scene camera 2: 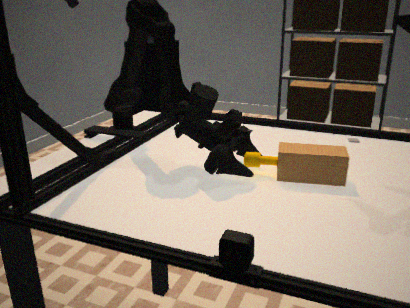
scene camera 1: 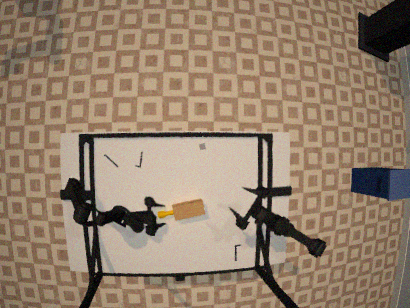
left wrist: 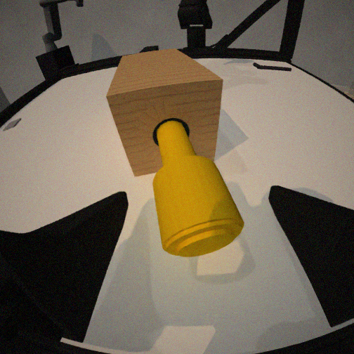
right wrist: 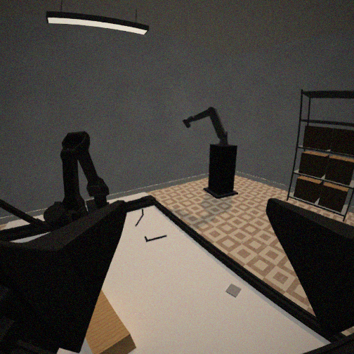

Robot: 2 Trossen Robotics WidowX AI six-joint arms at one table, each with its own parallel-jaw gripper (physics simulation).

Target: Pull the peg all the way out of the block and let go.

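The wooden block lies on the white table; part of it shows in the right wrist view. The yellow peg has its thin shaft in the hole of the block's left end, with the thick handle outside. My left gripper is open and empty, its fingertips on either side of the handle, a gap showing between handle and each finger in the left wrist view. My right gripper is open and empty, to the right of the block and apart from it.
A black frame runs around the table with uprights at both sides. A small grey square lies toward the far edge. Thin black angle-shaped pieces lie on the table. A black box sits on the near rail.
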